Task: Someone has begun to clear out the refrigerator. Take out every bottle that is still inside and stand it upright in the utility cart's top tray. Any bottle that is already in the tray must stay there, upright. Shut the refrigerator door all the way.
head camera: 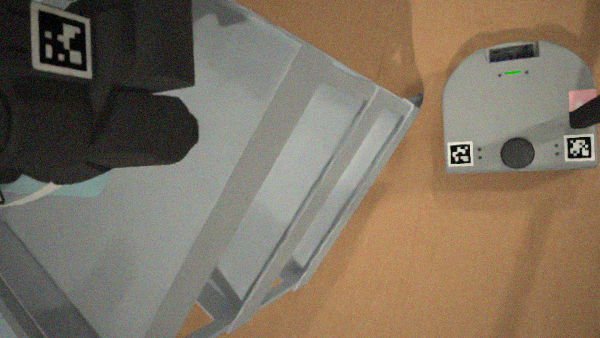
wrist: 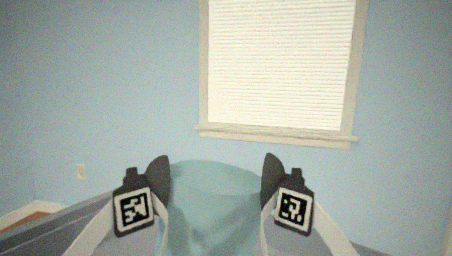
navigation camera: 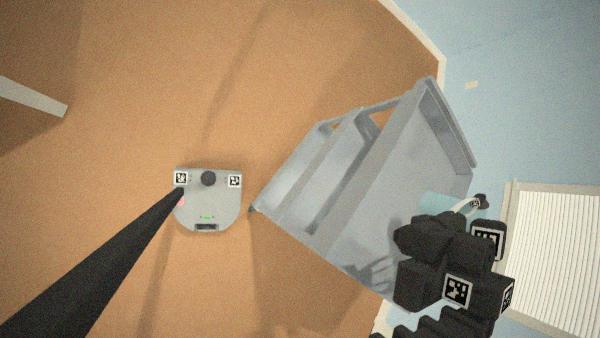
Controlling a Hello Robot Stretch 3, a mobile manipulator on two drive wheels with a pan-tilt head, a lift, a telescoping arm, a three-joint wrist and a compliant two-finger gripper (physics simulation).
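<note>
A teal bottle point(head camera: 90, 186) point(navigation camera: 434, 202) point(wrist: 212, 220) is upright between the two fingertips of my gripper point(wrist: 215, 173), which is shut on it. Its top shows in the wrist view; its base is hidden, so I cannot tell if it touches the tray. The bottle and gripper are over the grey utility cart point(head camera: 235, 195) point(navigation camera: 374, 167), within its top tray, near the wall side. The wrist and arm cover much of the gripper in the head and navigation views. The refrigerator and its door do not show in these views.
My grey base point(head camera: 515, 100) point(navigation camera: 207, 200) stands on the wooden floor near the cart's lower corner. A blue wall point(navigation camera: 525, 115) point(wrist: 100, 85) with a blind-covered window point(navigation camera: 555, 250) point(wrist: 277, 65) is beyond the cart. A pale bar point(navigation camera: 35, 97) shows at the navigation view's left edge.
</note>
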